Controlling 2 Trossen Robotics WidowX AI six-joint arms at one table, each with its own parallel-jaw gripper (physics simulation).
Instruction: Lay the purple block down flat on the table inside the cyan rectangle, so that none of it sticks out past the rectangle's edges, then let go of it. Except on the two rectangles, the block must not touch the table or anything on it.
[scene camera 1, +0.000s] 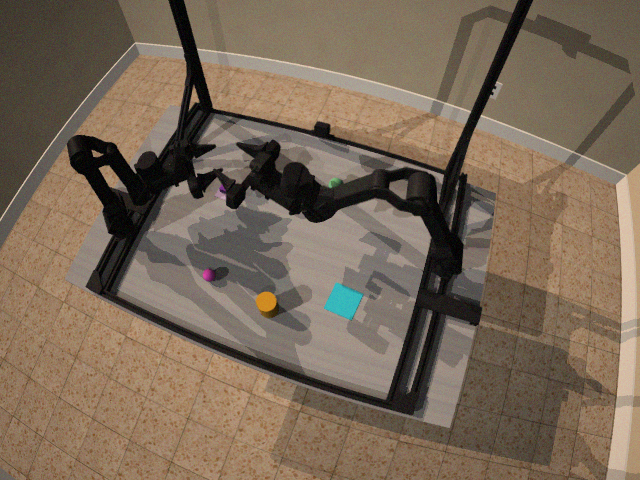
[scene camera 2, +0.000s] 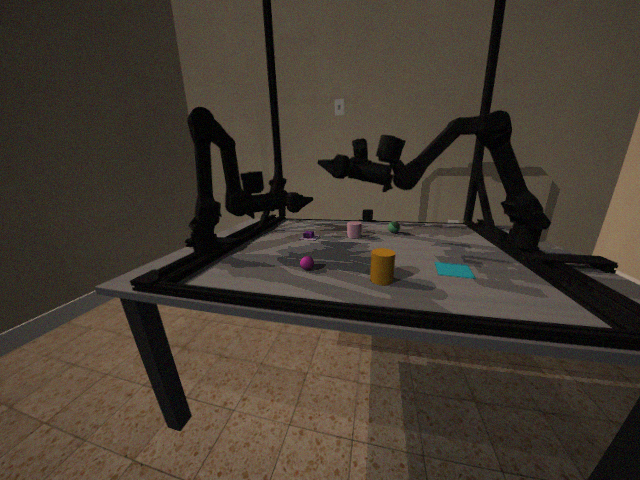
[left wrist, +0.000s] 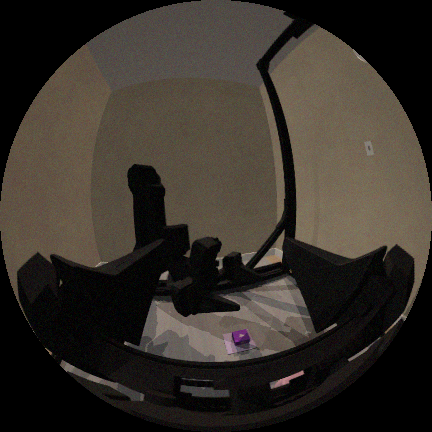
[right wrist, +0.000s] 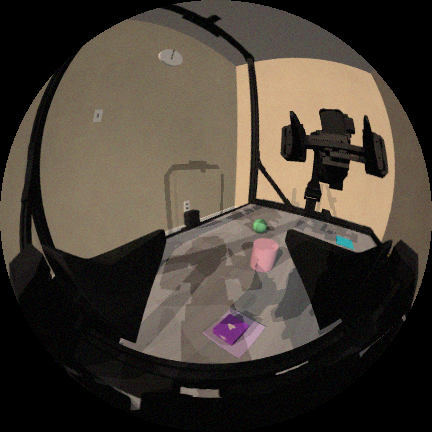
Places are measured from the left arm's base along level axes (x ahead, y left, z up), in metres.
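Pixels of known places: left gripper, fingertip midpoint: (scene camera 1: 225, 156) (scene camera 2: 324, 162) (left wrist: 226, 245) (right wrist: 328, 112); right gripper, fingertip midpoint: (scene camera 1: 219, 157) (scene camera 2: 307, 197) (left wrist: 252, 291) (right wrist: 228, 236); left arm's base at its link origin: (scene camera 1: 444, 267) (scene camera 2: 522, 245) (right wrist: 308, 210); right arm's base at its link origin: (scene camera 1: 123, 229) (scene camera 2: 205, 250).
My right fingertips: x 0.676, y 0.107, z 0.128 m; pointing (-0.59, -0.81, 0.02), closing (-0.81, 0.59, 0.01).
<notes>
Ahead of a thing's pixels: the offset from my right fingertips to its middle. "spot": to the spot under its first point.
The purple block @[0.014 m left, 0.006 m back, 0.138 m down] (scene camera 1: 222, 189) (scene camera 2: 308, 234) (left wrist: 241, 336) (right wrist: 230, 329) lies on the pale purple rectangle @[spot: 0.045 m left, 0.004 m back, 0.146 m down] (scene camera 1: 220, 196) (left wrist: 232, 346) (right wrist: 242, 346), at the left of the table in both scene views. The cyan rectangle @[spot: 0.120 m left, 0.485 m back, 0.146 m down] (scene camera 1: 343, 301) (scene camera 2: 454, 270) (right wrist: 344, 242) lies bare, towards the front right. My right gripper (scene camera 1: 218, 159) (scene camera 2: 312, 198) is open and empty, above the table near the block and apart from it. My left gripper (scene camera 1: 227, 158) (scene camera 2: 318, 163) (right wrist: 328, 112) is open and empty, higher up, facing the right one. In scene camera 1 their fingertips overlap.
A pink cylinder @[0.058 m right, 0.161 m back, 0.121 m down] (scene camera 2: 354, 230) (right wrist: 264, 255) stands right of the block; the left arm hides it in scene camera 1. A green ball @[0.162 m right, 0.287 m back, 0.125 m down] (scene camera 1: 335, 183) (scene camera 2: 393, 227) (right wrist: 260, 226) lies further back. A magenta ball @[0.263 m left, 0.144 m back, 0.130 m down] (scene camera 1: 208, 274) (scene camera 2: 307, 262) and an orange cylinder @[0.243 m left, 0.332 m back, 0.113 m down] (scene camera 1: 266, 303) (scene camera 2: 382, 267) are towards the front.
</notes>
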